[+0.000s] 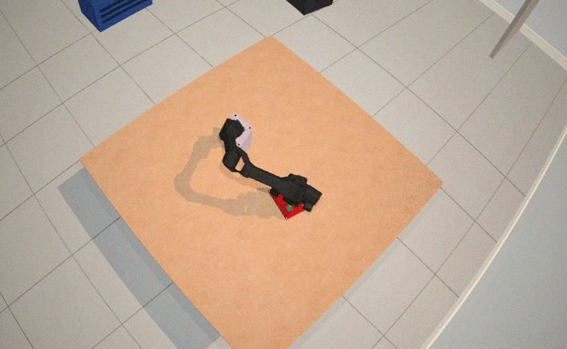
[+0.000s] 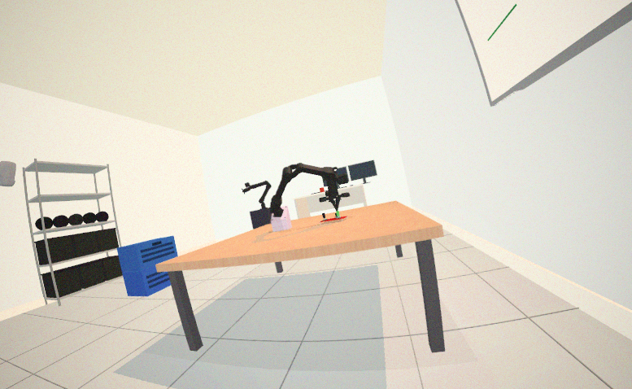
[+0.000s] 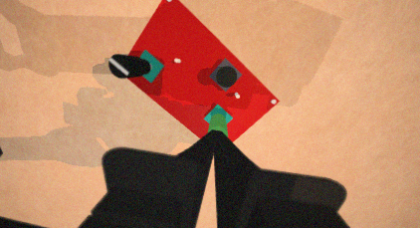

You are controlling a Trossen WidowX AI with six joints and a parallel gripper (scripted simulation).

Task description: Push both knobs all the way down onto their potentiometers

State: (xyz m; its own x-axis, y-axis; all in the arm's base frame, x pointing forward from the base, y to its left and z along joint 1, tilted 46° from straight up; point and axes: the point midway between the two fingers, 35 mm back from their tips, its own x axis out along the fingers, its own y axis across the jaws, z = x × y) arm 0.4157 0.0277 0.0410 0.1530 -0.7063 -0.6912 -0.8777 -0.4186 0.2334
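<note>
My gripper tip is 2 cm above the green knob. Round my gripper tip: potentiometer with knob 3 cm below.
</note>
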